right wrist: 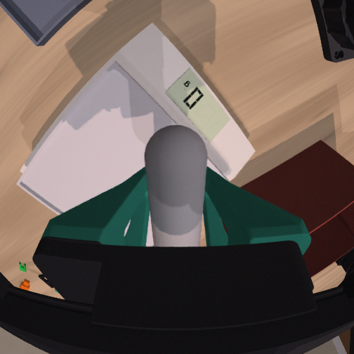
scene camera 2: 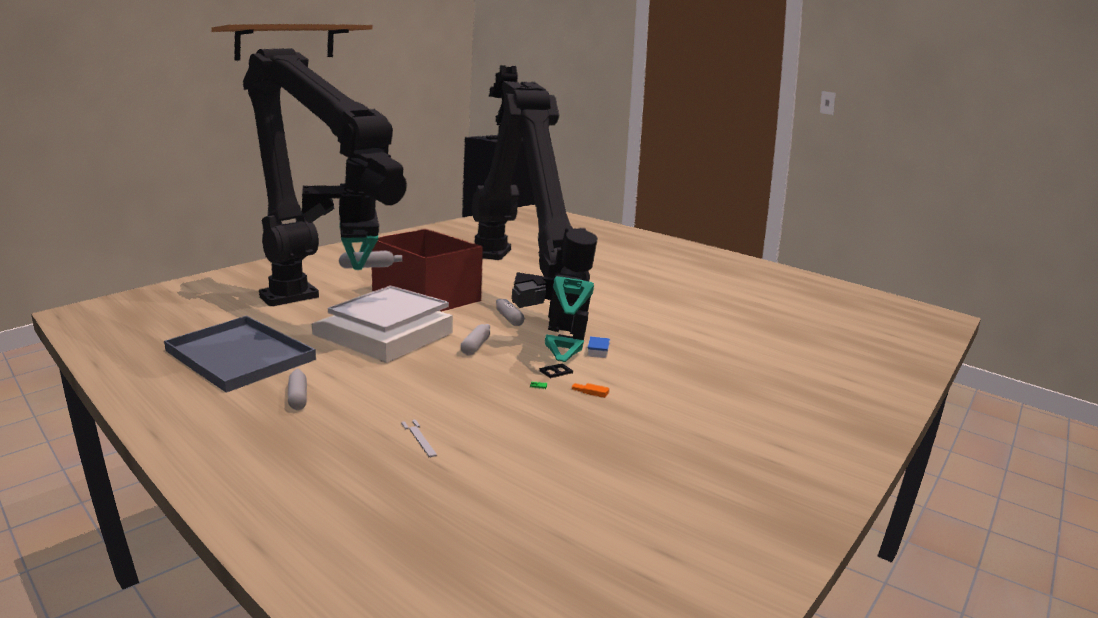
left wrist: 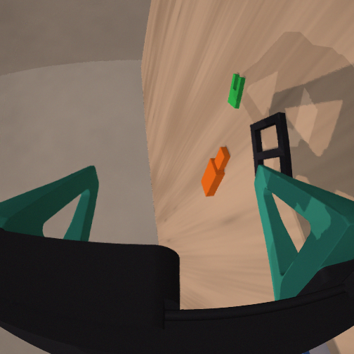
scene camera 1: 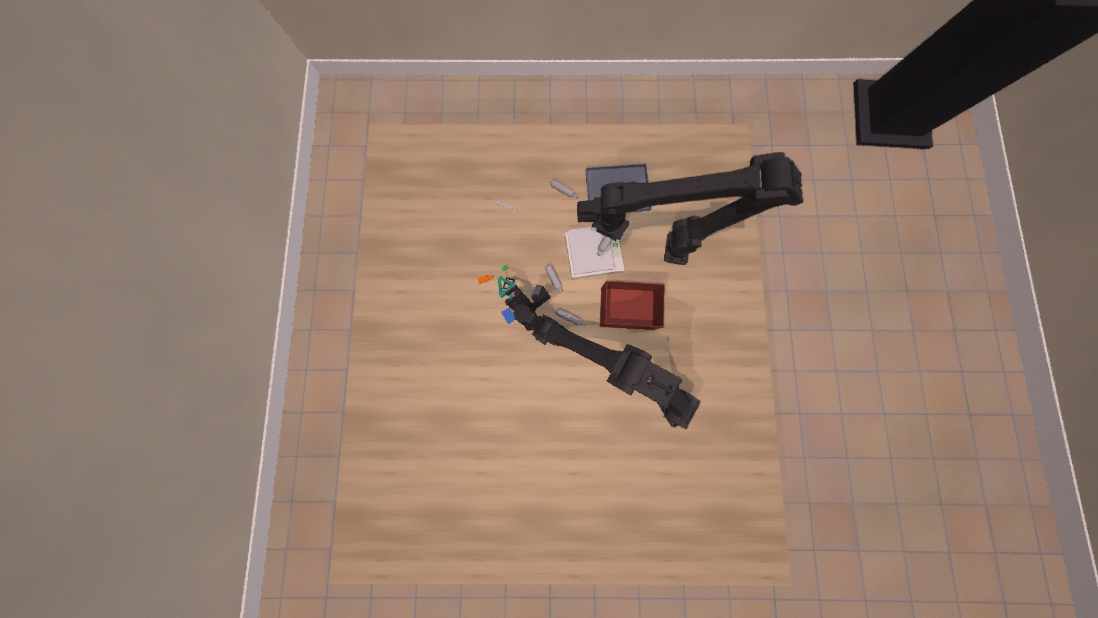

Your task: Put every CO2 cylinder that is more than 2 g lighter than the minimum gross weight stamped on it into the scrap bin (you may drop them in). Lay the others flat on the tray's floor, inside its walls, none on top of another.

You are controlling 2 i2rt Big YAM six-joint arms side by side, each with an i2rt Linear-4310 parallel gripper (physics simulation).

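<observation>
My right gripper is shut on a grey CO2 cylinder, held level above the white scale, whose display reads 0 g. Three other cylinders lie on the table: one beside the tray, one beside the scale, one near my left arm. No stamps are readable. The dark tray is empty where visible. The red scrap bin shows no cylinder. My left gripper is open and empty.
Near my left gripper lie a black frame, a green piece, an orange piece and a blue block. A thin grey wrench-like tool lies farther off.
</observation>
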